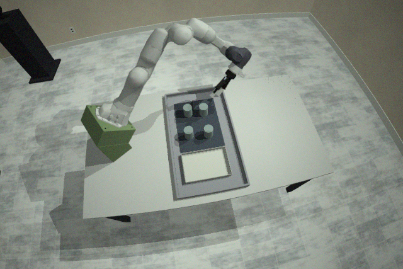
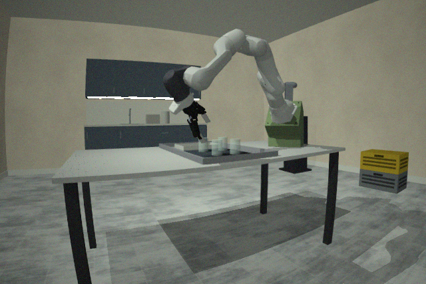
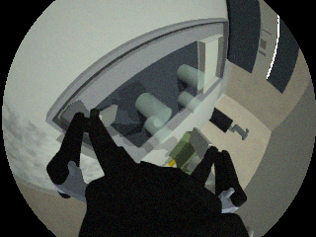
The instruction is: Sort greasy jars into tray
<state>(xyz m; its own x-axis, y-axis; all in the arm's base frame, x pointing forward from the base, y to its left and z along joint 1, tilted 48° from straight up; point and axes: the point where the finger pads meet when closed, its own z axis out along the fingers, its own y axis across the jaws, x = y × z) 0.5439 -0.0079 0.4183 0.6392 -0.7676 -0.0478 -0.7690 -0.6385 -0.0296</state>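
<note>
Now: the grey steel surround 240 mm to the right of my hand, 150 mm below it and 120 mm behind it. Round my hand: white tray 460 mm to the right, 140 mm below, 110 mm behind; dark drying mat 140 mm to the right, 140 mm below, 140 mm behind.
</note>
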